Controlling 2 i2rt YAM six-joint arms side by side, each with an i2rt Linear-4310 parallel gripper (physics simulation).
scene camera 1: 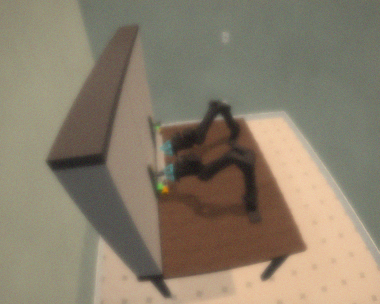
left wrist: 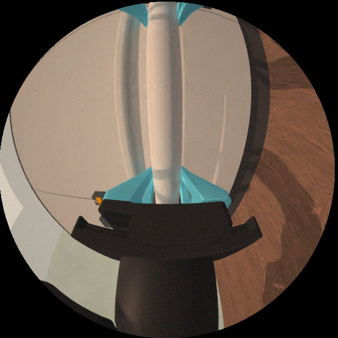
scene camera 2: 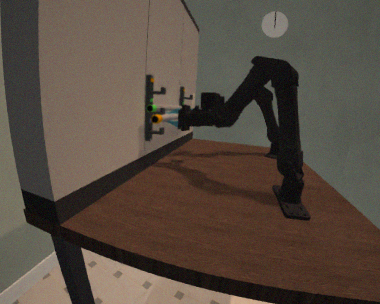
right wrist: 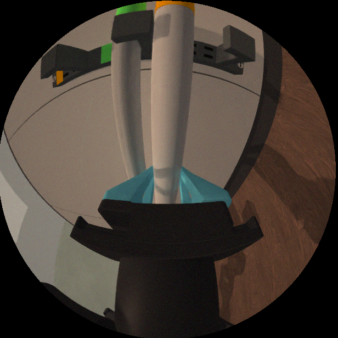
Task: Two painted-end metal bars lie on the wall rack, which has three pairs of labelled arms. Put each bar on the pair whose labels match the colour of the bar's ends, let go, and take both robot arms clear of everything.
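Places are measured from the left arm's base along level axes (x ahead, y left, z up), in centimetres.
Pixels of known places: left arm's base, link origin: (scene camera 1: 251, 208) (scene camera 2: 288, 201); right arm's base, link origin: (scene camera 1: 234, 137) (scene camera 2: 274, 155).
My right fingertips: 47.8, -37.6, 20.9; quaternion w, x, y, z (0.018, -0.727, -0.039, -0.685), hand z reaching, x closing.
Note:
Ahead of a thing's pixels: the offset from my right fingertips to its top centre, as dx, dy, dz. "pt": to the spot under its first point. Level surfaces: height alone.
The wall rack {pt +3.2, +28.1, -5.1} (scene camera 2: 149, 131) (right wrist: 207, 51) has an orange label at the top and a green label (right wrist: 106, 53) in the middle; the blue label does not show. The green-ended bar {pt +0.5, +32.5, +3.8} (scene camera 2: 151, 108) (right wrist: 126, 85) (left wrist: 126, 85) lies on the green-labelled middle pair. The orange-ended bar {-0.9, +6.2, +1.6} (scene camera 2: 157, 118) (right wrist: 171, 90) (left wrist: 164, 90) is held in front of the rack, off its arms, a little below the green-ended bar. My left gripper (scene camera 1: 162, 173) (scene camera 2: 170, 119) (left wrist: 166, 169) and my right gripper (scene camera 1: 162, 148) (right wrist: 166, 170) are shut on it. In scene camera 2 the right gripper is hidden.
The orange-labelled upper arm (scene camera 2: 161, 91) (right wrist: 59, 59) and the lowest arm (scene camera 2: 159, 131) (right wrist: 239, 44) carry no bar. The pale wall panel (scene camera 2: 95, 100) stands behind the rack. The brown table {dz -20.9} (scene camera 2: 225, 240) extends below both arms.

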